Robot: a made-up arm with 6 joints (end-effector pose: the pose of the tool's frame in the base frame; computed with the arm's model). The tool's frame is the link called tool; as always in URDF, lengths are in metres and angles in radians. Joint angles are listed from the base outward.
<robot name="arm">
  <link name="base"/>
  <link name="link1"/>
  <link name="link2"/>
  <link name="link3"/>
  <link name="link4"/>
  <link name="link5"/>
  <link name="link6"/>
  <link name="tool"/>
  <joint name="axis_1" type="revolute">
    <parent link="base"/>
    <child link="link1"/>
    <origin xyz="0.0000 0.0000 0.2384"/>
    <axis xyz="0 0 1"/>
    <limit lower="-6.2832" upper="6.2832" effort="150" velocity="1.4"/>
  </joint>
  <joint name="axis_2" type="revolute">
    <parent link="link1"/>
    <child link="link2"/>
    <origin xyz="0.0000 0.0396 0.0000"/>
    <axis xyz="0 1 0"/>
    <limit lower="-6.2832" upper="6.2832" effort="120" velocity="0.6"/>
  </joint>
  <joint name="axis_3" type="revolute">
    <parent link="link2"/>
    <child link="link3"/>
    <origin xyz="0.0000 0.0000 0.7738"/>
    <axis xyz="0 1 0"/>
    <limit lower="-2.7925" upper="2.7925" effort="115" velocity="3.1"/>
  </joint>
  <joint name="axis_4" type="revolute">
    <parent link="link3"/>
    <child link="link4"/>
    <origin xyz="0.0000 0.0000 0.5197"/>
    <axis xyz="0 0 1"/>
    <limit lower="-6.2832" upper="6.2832" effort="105" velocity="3"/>
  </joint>
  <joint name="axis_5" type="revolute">
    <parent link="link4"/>
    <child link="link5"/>
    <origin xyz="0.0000 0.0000 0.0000"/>
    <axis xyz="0 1 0"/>
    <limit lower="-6.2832" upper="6.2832" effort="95" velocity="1.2"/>
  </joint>
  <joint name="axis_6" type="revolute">
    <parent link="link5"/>
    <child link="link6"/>
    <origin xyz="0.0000 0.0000 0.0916"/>
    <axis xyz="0 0 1"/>
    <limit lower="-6.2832" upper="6.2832" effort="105" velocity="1"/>
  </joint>
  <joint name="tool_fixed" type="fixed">
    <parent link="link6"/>
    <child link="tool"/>
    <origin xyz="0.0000 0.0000 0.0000"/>
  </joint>
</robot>
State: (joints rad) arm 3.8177 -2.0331 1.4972 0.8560 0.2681 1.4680
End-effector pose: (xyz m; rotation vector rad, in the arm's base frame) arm 0.8080 0.5739 0.4242 -0.0997 0.3967 -0.1933
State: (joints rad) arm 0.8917 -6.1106 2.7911 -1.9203 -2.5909 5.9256
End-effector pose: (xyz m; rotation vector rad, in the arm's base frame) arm 0.0565 0.2048 0.5631 -0.7775 -0.2198 2.3072
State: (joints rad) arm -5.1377 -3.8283 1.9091 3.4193 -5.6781 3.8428
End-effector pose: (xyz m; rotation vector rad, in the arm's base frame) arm -0.0443 -0.0366 -0.6103 0.3721 -2.7855 0.9079
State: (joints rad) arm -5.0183 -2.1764 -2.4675 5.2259 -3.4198 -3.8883
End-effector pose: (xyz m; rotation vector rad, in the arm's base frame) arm -0.0790 -0.1915 -0.2440 1.4370 0.9793 -0.9978
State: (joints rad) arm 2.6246 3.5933 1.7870 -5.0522 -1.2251 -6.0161
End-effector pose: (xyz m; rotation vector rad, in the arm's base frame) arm 0.7056 -0.3532 -0.1392 -1.6693 0.4495 -1.1149
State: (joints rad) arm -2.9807 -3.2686 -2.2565 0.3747 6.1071 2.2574
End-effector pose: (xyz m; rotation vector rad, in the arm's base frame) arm -0.4945 -0.1144 -0.0760 0.1388 -0.5842 -0.3623
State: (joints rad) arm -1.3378 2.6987 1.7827 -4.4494 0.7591 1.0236
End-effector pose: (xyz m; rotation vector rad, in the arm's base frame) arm 0.0435 0.2521 -0.6109 -1.3441 1.3883 0.3350
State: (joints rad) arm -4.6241 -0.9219 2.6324 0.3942 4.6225 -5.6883
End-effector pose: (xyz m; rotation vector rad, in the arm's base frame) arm 0.0041 -0.0983 0.7182 0.3854 0.2973 2.1739
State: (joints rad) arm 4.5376 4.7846 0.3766 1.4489 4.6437 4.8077
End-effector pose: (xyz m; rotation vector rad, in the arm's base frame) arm 0.1652 1.2292 0.5070 0.1578 -1.7179 -0.3813
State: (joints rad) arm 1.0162 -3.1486 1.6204 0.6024 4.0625 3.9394
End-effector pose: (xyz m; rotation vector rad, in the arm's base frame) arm -0.2413 -0.3928 -0.5756 -2.7203 -0.6061 -1.2030
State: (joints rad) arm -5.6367 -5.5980 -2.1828 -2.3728 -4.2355 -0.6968
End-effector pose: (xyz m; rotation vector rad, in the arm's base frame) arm 0.0174 -0.0081 0.8141 1.6650 1.6581 0.4544
